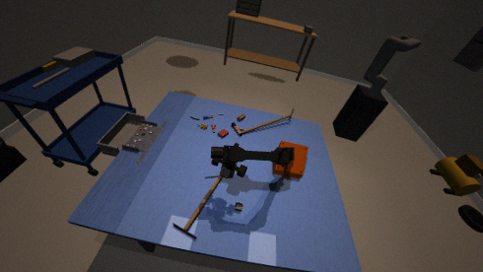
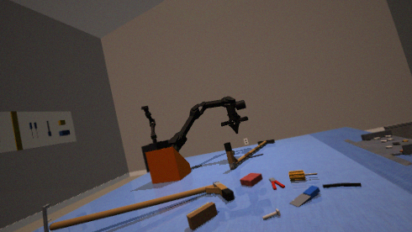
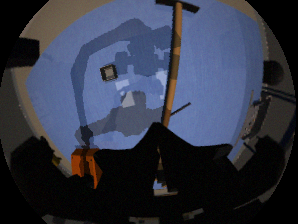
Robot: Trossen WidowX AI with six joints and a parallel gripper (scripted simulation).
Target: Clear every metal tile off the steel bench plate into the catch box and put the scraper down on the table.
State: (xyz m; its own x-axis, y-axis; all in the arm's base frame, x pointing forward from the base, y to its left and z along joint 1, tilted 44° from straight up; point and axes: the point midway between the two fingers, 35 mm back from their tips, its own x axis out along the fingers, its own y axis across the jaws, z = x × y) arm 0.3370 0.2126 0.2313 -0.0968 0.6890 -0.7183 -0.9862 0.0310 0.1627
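My gripper tip is 80 mm short of the hex key, 50 mm to the left of it and 160 mm above it. Also, from my gripper tip: red block (150 mm ahead, 460 mm to the right, 150 mm below); then long scraper (60 mm ahead, 20 mm to the left, 100 mm below); then yellow screwdriver (330 mm ahead, 470 mm to the right, 140 mm below).
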